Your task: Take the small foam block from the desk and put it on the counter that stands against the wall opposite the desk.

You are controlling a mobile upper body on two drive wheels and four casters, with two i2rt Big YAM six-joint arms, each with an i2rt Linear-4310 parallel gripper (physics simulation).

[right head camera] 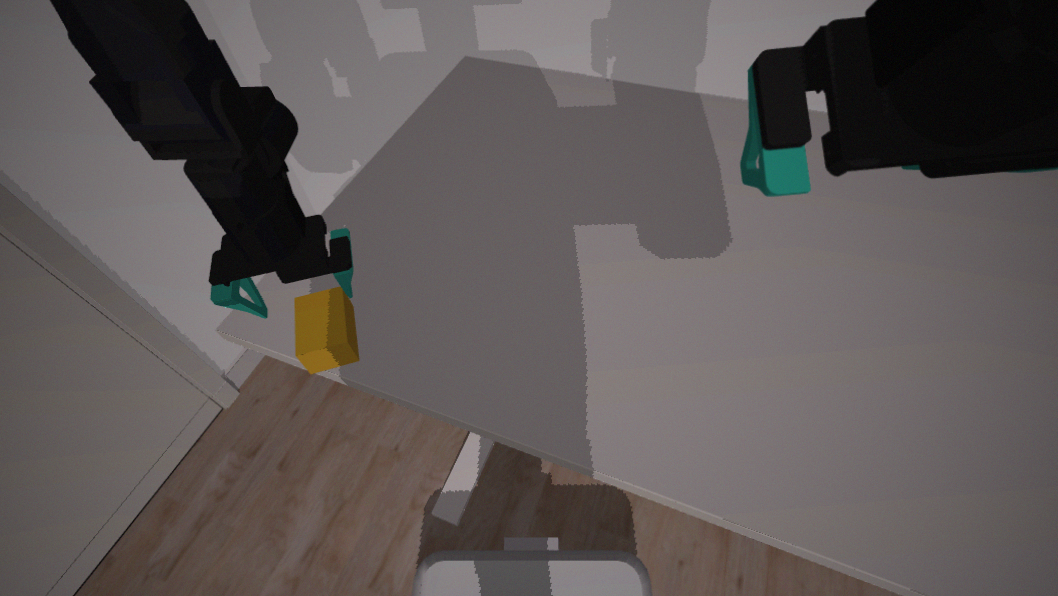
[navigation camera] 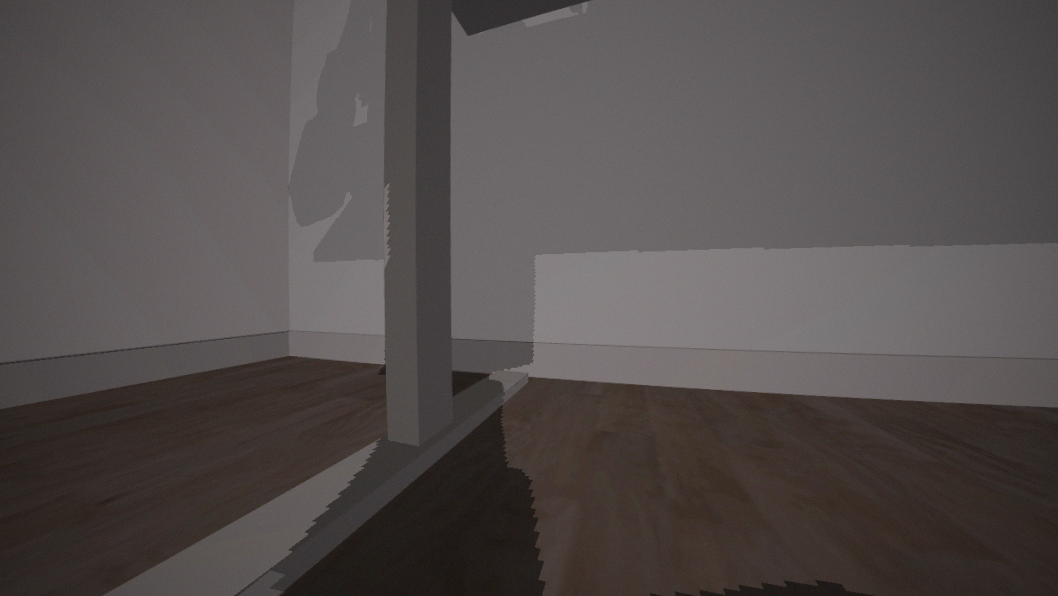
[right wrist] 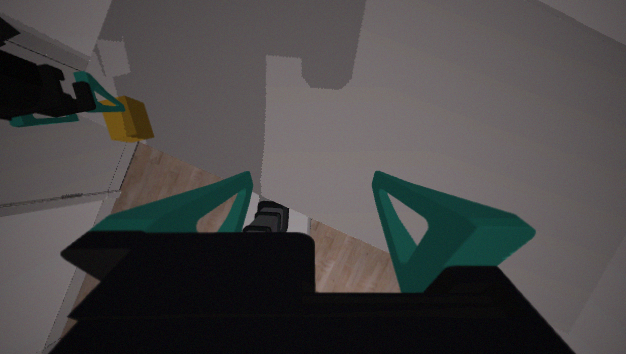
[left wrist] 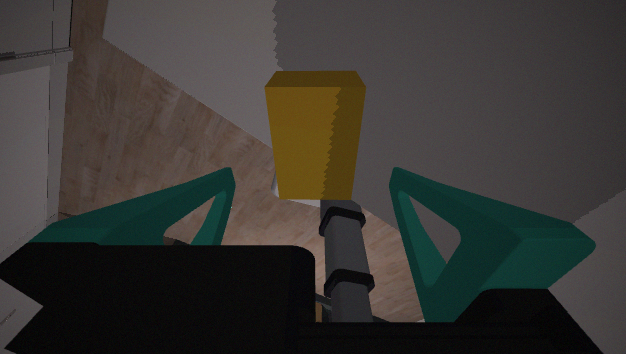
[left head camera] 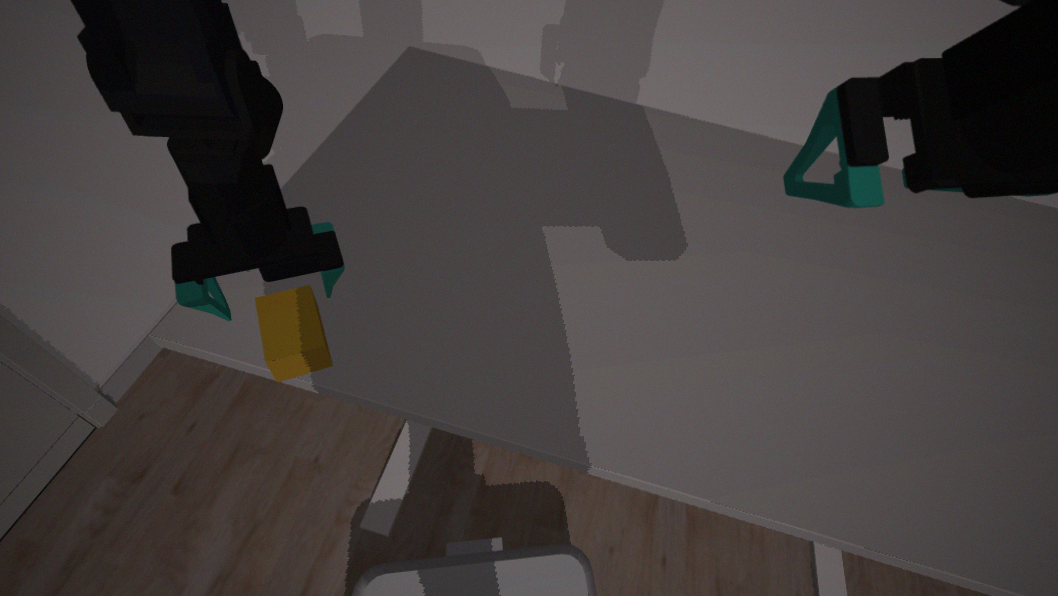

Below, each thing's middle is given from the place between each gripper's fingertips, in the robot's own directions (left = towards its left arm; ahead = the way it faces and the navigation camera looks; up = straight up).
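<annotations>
Yellow foam block [left head camera: 294,343]: 31 cm below my right hand, 9 cm ahead of it, 45 cm to the left of it.
My left gripper: 5 cm above the yellow foam block.
</annotations>
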